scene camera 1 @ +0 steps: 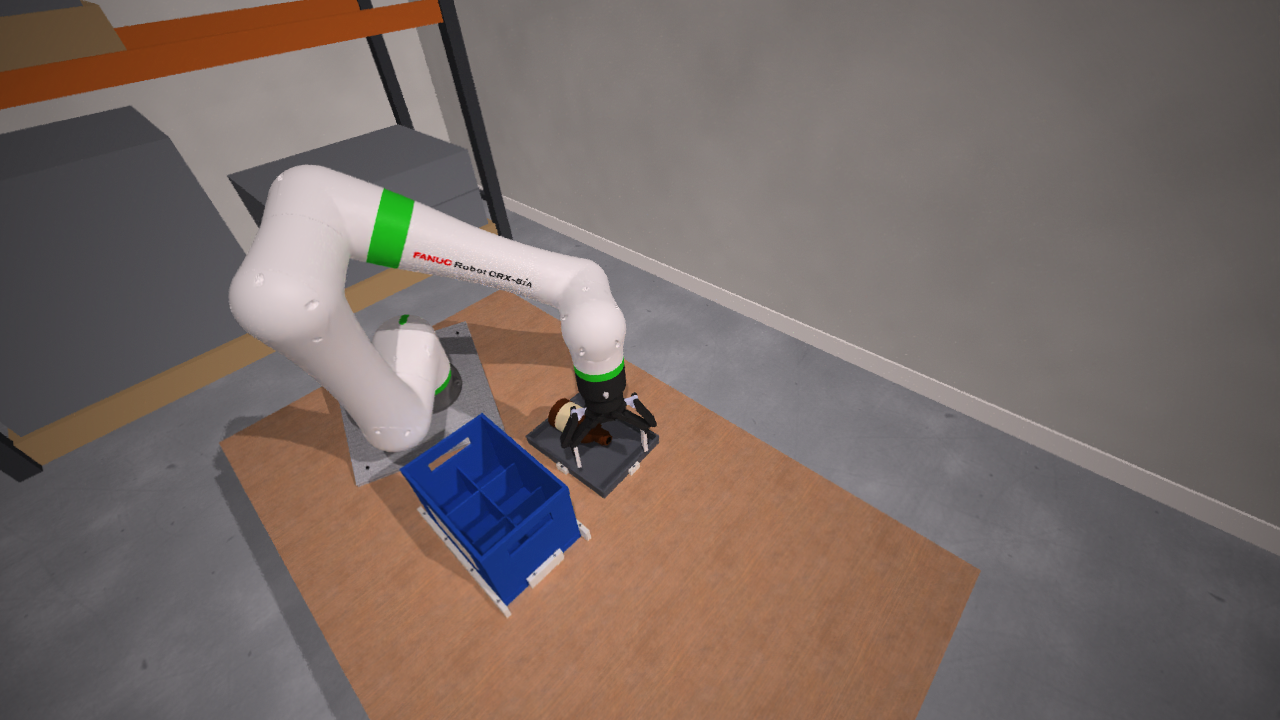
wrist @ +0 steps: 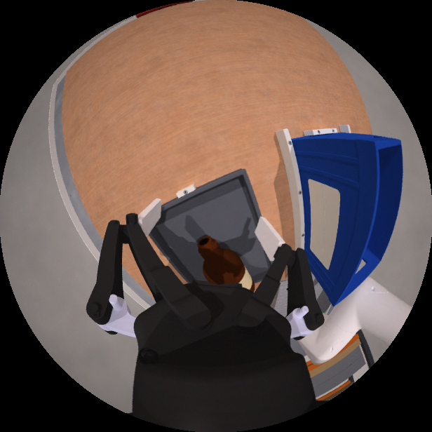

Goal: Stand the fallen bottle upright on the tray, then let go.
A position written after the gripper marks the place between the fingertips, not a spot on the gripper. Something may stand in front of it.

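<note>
The gripper (scene camera 1: 612, 454) is visible in the scene, and the wrist view shows the gripper (wrist: 210, 216) too. With it there is a brown bottle (scene camera 1: 559, 414); the wrist view also shows the brown bottle (wrist: 221, 265).
</note>
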